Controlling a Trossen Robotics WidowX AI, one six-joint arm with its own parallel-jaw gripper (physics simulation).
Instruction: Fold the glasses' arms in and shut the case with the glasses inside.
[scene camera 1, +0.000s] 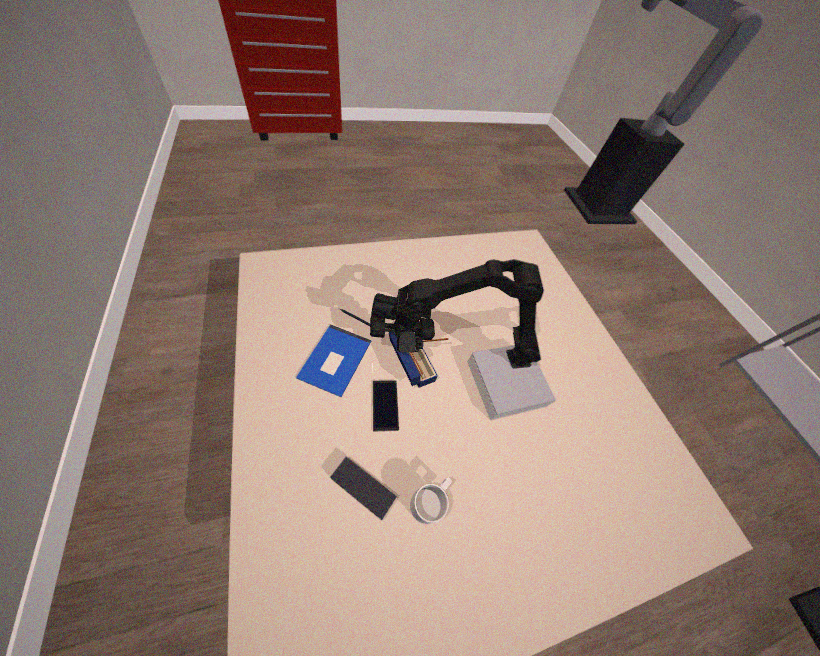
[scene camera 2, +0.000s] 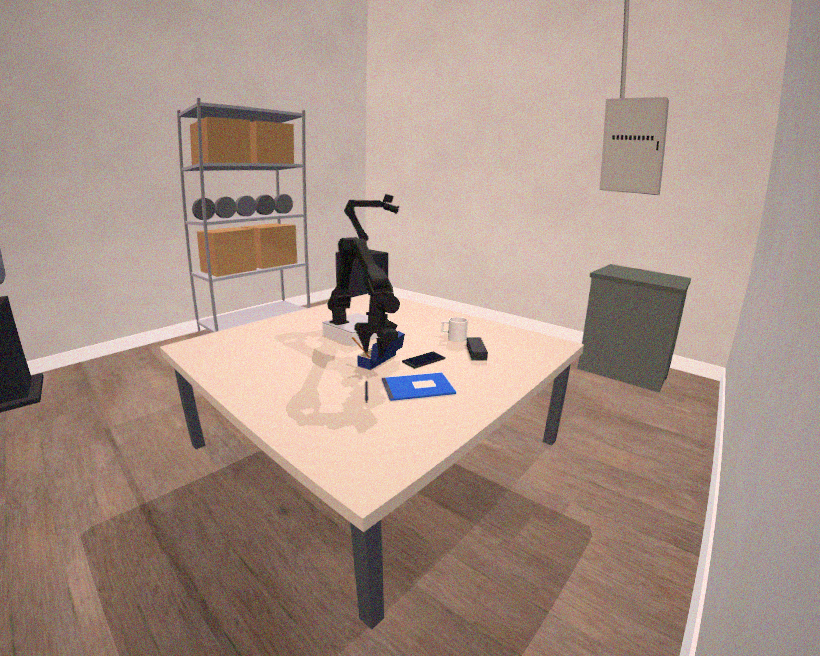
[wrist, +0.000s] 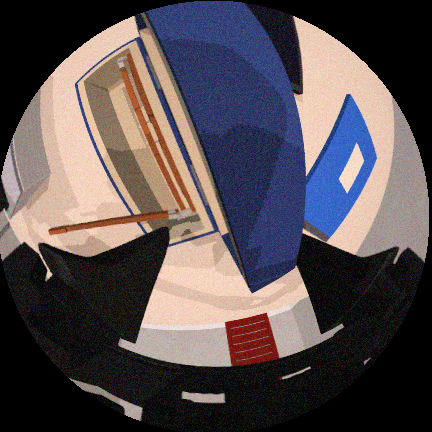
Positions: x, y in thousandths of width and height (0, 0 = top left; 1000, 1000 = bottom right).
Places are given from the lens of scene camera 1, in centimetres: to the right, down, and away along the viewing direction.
gripper (scene camera 1: 484, 514): -4, 3, 98
white mug (scene camera 1: 524, 769): 5, 44, 78
black phone (scene camera 1: 470, 617): -7, 22, 91
